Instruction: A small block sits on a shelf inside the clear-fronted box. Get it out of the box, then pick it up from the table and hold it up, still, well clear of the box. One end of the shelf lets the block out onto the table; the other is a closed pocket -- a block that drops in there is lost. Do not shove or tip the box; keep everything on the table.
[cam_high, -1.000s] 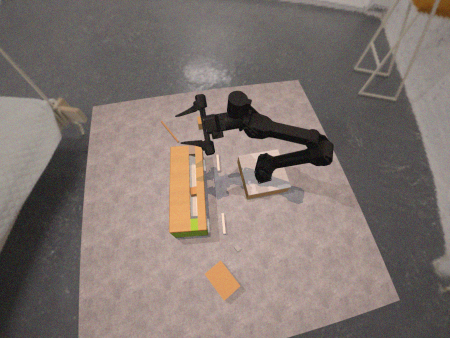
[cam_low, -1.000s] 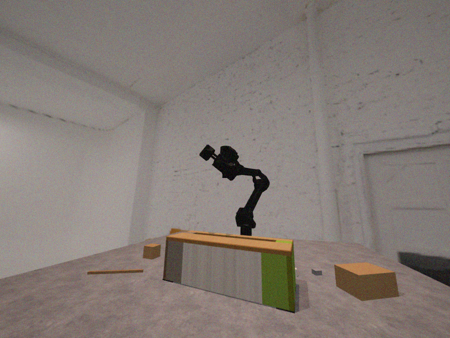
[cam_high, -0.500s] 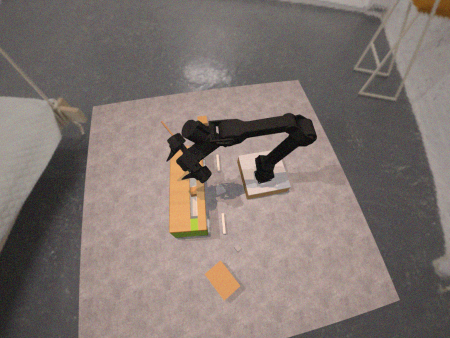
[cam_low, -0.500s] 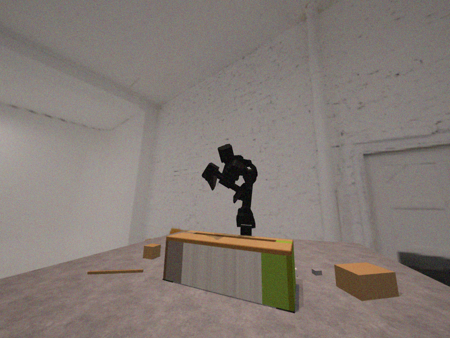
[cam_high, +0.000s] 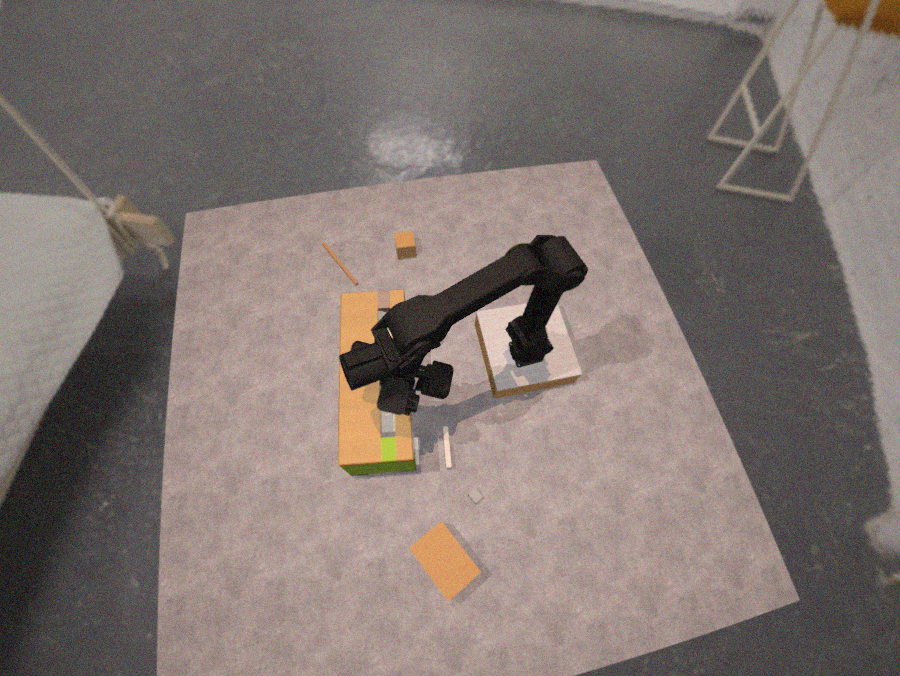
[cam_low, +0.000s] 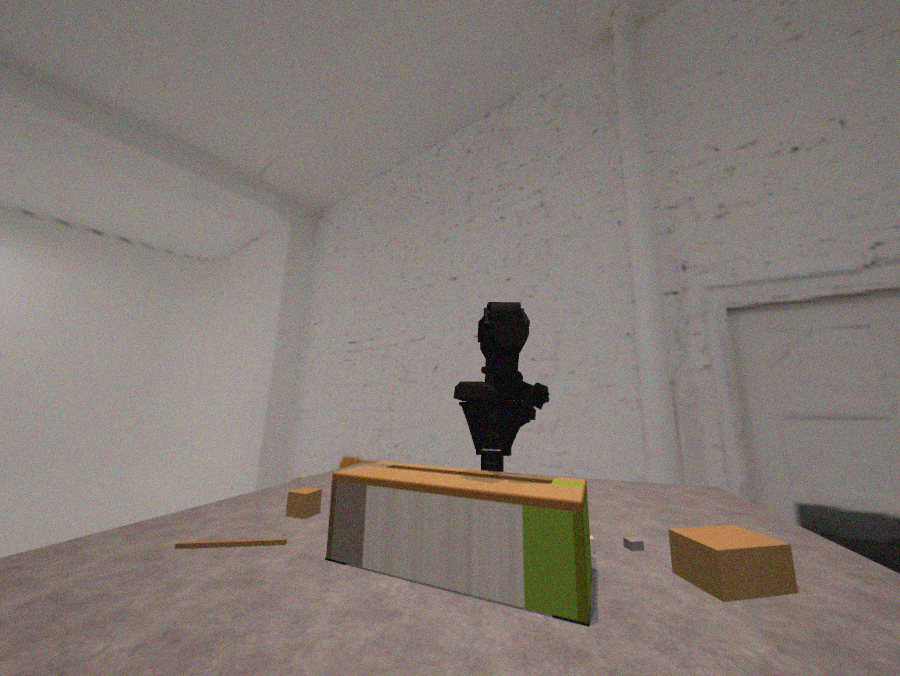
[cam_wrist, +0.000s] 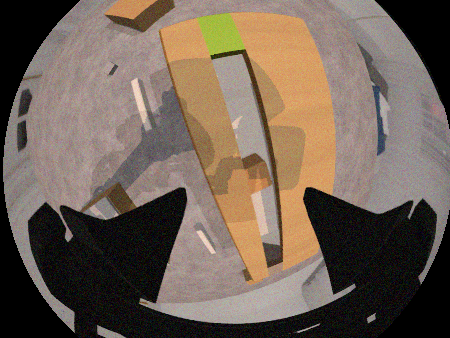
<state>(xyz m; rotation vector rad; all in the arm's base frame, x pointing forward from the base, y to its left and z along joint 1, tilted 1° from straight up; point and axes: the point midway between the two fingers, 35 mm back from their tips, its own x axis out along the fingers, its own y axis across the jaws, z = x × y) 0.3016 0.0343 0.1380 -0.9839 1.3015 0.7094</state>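
Now: gripper tip 80 mm above the small orange block, 30 mm to the left of it and 20 mm short of it. The rest, counted from my gripper tip: grey cube 240 mm to the left, 160 mm below, 100 mm behind; flat orange block 340 mm to the left, 130 mm below, 10 mm behind; thin orange stick 440 mm to the right, 160 mm below, 70 mm ahead.
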